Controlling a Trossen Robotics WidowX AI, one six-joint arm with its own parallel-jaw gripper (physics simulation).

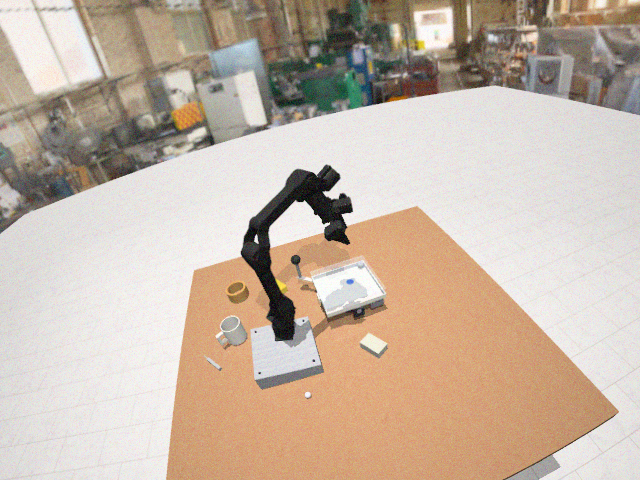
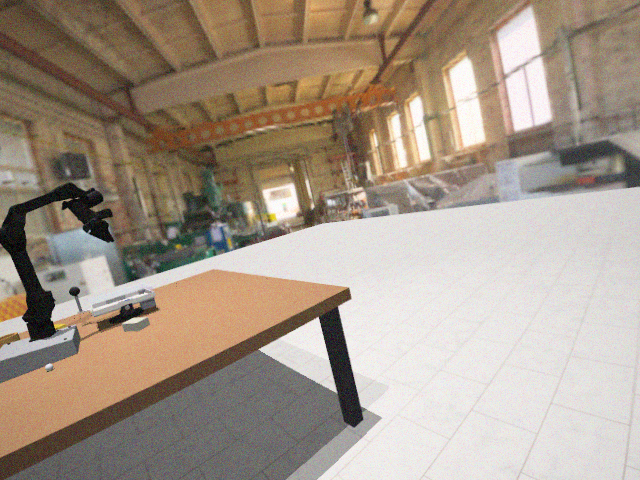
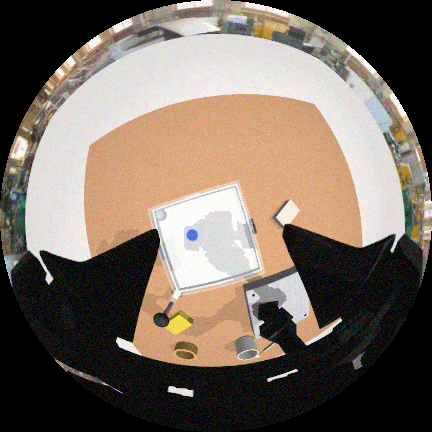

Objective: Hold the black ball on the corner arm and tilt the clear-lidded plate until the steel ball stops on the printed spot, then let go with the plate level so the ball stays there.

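The clear-lidded white plate (image 1: 330,279) (image 2: 111,308) (image 3: 220,200) stands on a dark support; its exact tilt is hard to tell. The steel ball (image 1: 360,265) (image 3: 160,215) sits in a far corner, away from the blue printed spot (image 1: 349,281) (image 3: 192,235). The black ball (image 1: 295,259) (image 2: 74,291) (image 3: 161,320) tops a thin rod on the corner arm (image 3: 173,300), at another corner. My gripper (image 1: 341,236) (image 2: 104,236) (image 3: 222,233) is open and empty, pointing down high above the plate, apart from the black ball. Its shadow falls across the plate.
A yellow block (image 1: 281,286) (image 3: 179,322) lies near the black ball. A brown ring (image 1: 237,297) and a grey mug (image 1: 233,331) (image 3: 245,344) stand beyond it. A cream block (image 1: 373,345) (image 2: 135,323) (image 3: 287,214) lies beside the plate. A small white ball (image 1: 307,395) (image 2: 49,367) lies near my grey base (image 1: 284,356).
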